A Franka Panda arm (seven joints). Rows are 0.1 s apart.
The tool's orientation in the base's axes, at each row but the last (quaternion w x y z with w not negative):
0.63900, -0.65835, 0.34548, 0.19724
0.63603, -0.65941, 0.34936, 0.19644
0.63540, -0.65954, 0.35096, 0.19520
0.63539, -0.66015, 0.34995, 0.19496
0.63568, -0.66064, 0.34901, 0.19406
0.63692, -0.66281, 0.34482, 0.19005
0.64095, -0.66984, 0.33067, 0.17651
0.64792, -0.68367, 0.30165, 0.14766
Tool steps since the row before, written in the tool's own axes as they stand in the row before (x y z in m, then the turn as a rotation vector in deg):
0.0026, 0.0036, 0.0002, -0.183, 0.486, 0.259
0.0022, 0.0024, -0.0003, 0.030, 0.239, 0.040
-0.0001, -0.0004, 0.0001, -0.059, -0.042, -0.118
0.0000, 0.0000, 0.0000, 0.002, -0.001, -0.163
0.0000, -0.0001, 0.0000, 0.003, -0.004, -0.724
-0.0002, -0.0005, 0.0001, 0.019, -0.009, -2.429
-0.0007, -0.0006, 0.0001, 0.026, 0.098, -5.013
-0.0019, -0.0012, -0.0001, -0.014, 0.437, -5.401
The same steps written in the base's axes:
-0.0007, -0.0001, -0.0044, -0.422, 0.317, -0.242
-0.0003, -0.0006, -0.0032, -0.142, 0.045, -0.193
0.0002, 0.0001, 0.0003, -0.032, -0.105, 0.085
0.0000, 0.0000, 0.0000, -0.028, -0.159, 0.018
0.0001, 0.0000, 0.0001, -0.131, -0.707, 0.085
0.0002, 0.0001, 0.0005, -0.436, -2.374, 0.276
-0.0001, 0.0002, 0.0009, -0.986, -4.891, 0.492
-0.0008, 0.0003, 0.0021, -1.295, -5.253, 0.291

